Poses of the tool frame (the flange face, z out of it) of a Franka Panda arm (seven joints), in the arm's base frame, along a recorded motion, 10 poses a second.
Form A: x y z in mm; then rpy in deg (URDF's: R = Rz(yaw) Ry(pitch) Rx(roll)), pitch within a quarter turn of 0, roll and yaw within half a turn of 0.
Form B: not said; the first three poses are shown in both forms.
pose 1, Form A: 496.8 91.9 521.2 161.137 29.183 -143.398
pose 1, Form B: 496.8 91.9 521.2 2.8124 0.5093 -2.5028
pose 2, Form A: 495.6 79.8 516.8 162.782 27.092 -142.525
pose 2, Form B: 495.6 79.8 516.8 2.8411 0.4728 -2.4875
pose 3, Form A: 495.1 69.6 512.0 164.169 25.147 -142.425
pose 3, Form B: 495.1 69.6 512.0 2.8653 0.4389 -2.4858
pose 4, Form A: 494.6 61.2 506.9 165.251 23.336 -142.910
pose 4, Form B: 494.6 61.2 506.9 2.8842 0.4073 -2.4943
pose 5, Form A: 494.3 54.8 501.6 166.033 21.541 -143.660
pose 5, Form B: 494.3 54.8 501.6 2.8978 0.3760 -2.5073
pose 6, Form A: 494.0 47.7 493.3 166.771 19.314 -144.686
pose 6, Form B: 494.0 47.7 493.3 2.9107 0.3371 -2.5252
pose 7, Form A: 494.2 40.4 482.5 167.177 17.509 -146.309
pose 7, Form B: 494.2 40.4 482.5 2.9178 0.3056 -2.5536
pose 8, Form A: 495.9 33.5 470.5 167.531 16.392 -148.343
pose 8, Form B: 495.9 33.5 470.5 2.9240 0.2861 -2.5891
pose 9, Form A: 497.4 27.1 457.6 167.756 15.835 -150.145
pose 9, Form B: 497.4 27.1 457.6 2.9279 0.2764 -2.6205
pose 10, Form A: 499.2 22.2 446.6 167.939 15.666 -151.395
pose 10, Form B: 499.2 22.2 446.6 2.9311 0.2734 -2.6423
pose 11, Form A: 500.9 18.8 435.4 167.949 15.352 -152.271
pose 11, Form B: 500.9 18.8 435.4 2.9313 0.2679 -2.6576
